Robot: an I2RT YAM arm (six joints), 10 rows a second.
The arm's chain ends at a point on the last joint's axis. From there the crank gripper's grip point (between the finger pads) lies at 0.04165 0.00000 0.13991 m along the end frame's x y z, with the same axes.
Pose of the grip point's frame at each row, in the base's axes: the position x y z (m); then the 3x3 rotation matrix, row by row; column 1 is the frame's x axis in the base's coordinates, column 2 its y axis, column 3 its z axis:
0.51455, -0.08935, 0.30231; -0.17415, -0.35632, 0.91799; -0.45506, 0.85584, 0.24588; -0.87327, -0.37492, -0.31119
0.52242, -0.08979, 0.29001; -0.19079, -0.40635, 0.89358; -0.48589, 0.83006, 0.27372; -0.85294, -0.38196, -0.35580
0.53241, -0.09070, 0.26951; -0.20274, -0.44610, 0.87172; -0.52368, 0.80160, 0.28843; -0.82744, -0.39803, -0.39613
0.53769, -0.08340, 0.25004; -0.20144, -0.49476, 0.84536; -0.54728, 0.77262, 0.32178; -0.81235, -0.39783, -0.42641
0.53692, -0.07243, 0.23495; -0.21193, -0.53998, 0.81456; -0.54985, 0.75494, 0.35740; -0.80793, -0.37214, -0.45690
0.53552, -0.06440, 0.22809; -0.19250, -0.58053, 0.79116; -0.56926, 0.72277, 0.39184; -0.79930, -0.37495, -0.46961
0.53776, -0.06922, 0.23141; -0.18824, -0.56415, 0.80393; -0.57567, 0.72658, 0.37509; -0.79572, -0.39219, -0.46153
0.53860, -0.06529, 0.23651; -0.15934, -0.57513, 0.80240; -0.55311, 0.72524, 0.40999; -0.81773, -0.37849, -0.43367
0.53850, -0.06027, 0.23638; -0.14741, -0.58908, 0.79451; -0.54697, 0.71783, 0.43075; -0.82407, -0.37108, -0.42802
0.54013, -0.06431, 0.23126; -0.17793, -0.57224, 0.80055; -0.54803, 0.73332, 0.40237; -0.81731, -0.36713, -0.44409
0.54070, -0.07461, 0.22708; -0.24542, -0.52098, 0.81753; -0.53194, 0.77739, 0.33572; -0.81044, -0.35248, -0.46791
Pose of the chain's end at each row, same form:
0.39337, -0.10480, 0.38222; -0.17415, -0.35632, 0.91799; -0.45506, 0.85584, 0.24588; -0.87327, -0.37492, -0.31119
0.40535, -0.10785, 0.37531; -0.19079, -0.40635, 0.89358; -0.48589, 0.83006, 0.27372; -0.85294, -0.38196, -0.35580
0.41889, -0.10924, 0.35940; -0.20274, -0.44610, 0.87172; -0.52368, 0.80160, 0.28843; -0.82744, -0.39803, -0.39613
0.42781, -0.10563, 0.34353; -0.20144, -0.49476, 0.84536; -0.54728, 0.77262, 0.32178; -0.81235, -0.39783, -0.42641
0.43178, -0.09953, 0.33253; -0.21193, -0.53998, 0.81456; -0.54985, 0.75494, 0.35740; -0.80793, -0.37214, -0.45690
0.43285, -0.09551, 0.32708; -0.19250, -0.58053, 0.79116; -0.56926, 0.72277, 0.39184; -0.79930, -0.37495, -0.46961
0.43312, -0.09772, 0.32912; -0.18824, -0.56415, 0.80393; -0.57567, 0.72658, 0.37509; -0.79572, -0.39219, -0.46153
0.43297, -0.09961, 0.33124; -0.15934, -0.57513, 0.80240; -0.55311, 0.72524, 0.40999; -0.81773, -0.37849, -0.43367
0.43348, -0.09775, 0.33059; -0.14741, -0.58908, 0.79451; -0.54697, 0.71783, 0.43075; -0.82407, -0.37108, -0.42802
0.43554, -0.09778, 0.32743; -0.17793, -0.57224, 0.80055; -0.54803, 0.73332, 0.40237; -0.81731, -0.36713, -0.44409
0.43654, -0.09943, 0.32630; -0.24542, -0.52098, 0.81753; -0.53194, 0.77739, 0.33572; -0.81044, -0.35248, -0.46791

